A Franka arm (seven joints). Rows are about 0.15 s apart.
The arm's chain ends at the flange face. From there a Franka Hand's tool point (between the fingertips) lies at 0.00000 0.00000 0.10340 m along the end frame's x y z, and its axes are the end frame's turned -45 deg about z.
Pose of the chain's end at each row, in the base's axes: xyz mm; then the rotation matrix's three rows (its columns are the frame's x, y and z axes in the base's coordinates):
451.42 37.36 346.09; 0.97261 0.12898 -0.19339; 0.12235 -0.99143 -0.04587; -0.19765 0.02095 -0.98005
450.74 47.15 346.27; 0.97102 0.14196 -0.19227; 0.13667 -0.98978 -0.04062; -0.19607 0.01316 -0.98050
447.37 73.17 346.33; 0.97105 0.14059 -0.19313; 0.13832 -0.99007 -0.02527; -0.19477 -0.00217 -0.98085
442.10 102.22 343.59; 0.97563 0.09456 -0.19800; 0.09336 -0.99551 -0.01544; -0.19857 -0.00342 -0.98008
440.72 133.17 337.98; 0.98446 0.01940 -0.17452; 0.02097 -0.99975 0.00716; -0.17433 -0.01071 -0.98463
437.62 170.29 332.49; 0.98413 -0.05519 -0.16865; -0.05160 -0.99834 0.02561; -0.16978 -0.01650 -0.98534
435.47 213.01 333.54; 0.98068 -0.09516 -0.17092; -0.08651 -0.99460 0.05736; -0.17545 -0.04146 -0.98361
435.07 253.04 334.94; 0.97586 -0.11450 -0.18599; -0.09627 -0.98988 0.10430; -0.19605 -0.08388 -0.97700
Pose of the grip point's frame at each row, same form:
431.42 32.62 244.75; 0.59654 0.77894 -0.19339; 0.78756 -0.61453 -0.04587; -0.15457 -0.12495 -0.98005
430.86 42.95 244.89; 0.58623 0.78700 -0.19227; 0.79652 -0.60324 -0.04062; -0.14795 -0.12934 -0.98050
427.40 70.56 244.91; 0.58722 0.78605 -0.19313; 0.79789 -0.60228 -0.02527; -0.13619 -0.13926 -0.98085
421.63 100.62 242.25; 0.62301 0.75674 -0.19800; 0.76995 -0.63792 -0.01544; -0.13799 -0.14283 -0.98008
422.67 133.91 236.17; 0.68240 0.70984 -0.17452; 0.72176 -0.69210 0.00716; -0.11570 -0.13084 -0.98463
420.18 172.94 230.61; 0.73491 0.65686 -0.16865; 0.66945 -0.74242 0.02561; -0.10839 -0.13172 -0.98534
417.80 218.94 231.83; 0.76073 0.62616 -0.17092; 0.64212 -0.76446 0.05736; -0.09475 -0.15338 -0.98361
415.84 263.82 233.92; 0.77100 0.60907 -0.18599; 0.63188 -0.76802 0.10430; -0.07932 -0.19794 -0.97700

